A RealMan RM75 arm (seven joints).
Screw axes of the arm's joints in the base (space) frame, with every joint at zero. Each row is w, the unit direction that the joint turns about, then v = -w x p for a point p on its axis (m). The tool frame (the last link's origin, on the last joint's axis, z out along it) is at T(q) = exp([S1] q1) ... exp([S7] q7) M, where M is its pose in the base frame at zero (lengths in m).
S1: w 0 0 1 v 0 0 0
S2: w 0 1 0 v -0.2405 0 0
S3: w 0 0 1 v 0 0 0
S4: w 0 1 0 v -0.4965 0 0
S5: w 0 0 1 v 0 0 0
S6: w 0 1 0 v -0.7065 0 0
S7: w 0 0 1 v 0 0 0
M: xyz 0 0 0.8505 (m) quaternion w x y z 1 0 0 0
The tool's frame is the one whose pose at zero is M.
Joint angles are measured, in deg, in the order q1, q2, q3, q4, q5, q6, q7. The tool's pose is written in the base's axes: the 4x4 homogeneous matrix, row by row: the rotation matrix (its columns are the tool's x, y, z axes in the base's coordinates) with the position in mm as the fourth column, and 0 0 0 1 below. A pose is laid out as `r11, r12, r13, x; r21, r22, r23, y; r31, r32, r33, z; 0, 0, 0, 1`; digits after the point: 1 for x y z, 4 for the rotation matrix.
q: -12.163 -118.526 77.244 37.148 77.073 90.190 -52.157
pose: 0.7542, 0.2001, 0.6255, -260.6; 0.0392, -0.9645, 0.2612, 239.7; 0.6555, -0.1725, -0.7352, -43.0; 0, 0, 0, 1
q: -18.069 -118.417 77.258 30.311 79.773 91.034 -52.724
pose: 0.7640, 0.1831, 0.6187, -255.1; 0.0938, -0.9802, 0.1743, 246.1; 0.6383, -0.0752, -0.7661, -57.4; 0, 0, 0, 1
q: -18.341 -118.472 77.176 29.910 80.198 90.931 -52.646
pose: 0.7672, 0.1823, 0.6149, -255.3; 0.0970, -0.9807, 0.1698, 246.0; 0.6340, -0.0707, -0.7701, -58.8; 0, 0, 0, 1
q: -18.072 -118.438 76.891 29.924 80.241 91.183 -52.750
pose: 0.7645, 0.1881, 0.6166, -256.5; 0.1008, -0.9796, 0.1738, 245.0; 0.6367, -0.0707, -0.7678, -57.8; 0, 0, 0, 1
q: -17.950 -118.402 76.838 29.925 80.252 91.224 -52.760
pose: 0.7642, 0.1902, 0.6163, -257.1; 0.1023, -0.9792, 0.1755, 244.5; 0.6368, -0.0711, -0.7677, -57.4; 0, 0, 0, 1
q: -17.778 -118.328 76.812 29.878 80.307 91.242 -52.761
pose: 0.7648, 0.1935, 0.6145, -258.4; 0.1052, -0.9785, 0.1773, 243.7; 0.6356, -0.0710, -0.7687, -57.1; 0, 0, 0, 1
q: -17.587 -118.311 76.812 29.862 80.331 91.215 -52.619
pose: 0.7655, 0.1952, 0.6132, -259.4; 0.1056, -0.9781, 0.1795, 242.9; 0.6347, -0.0726, -0.7693, -57.1; 0, 0, 0, 1
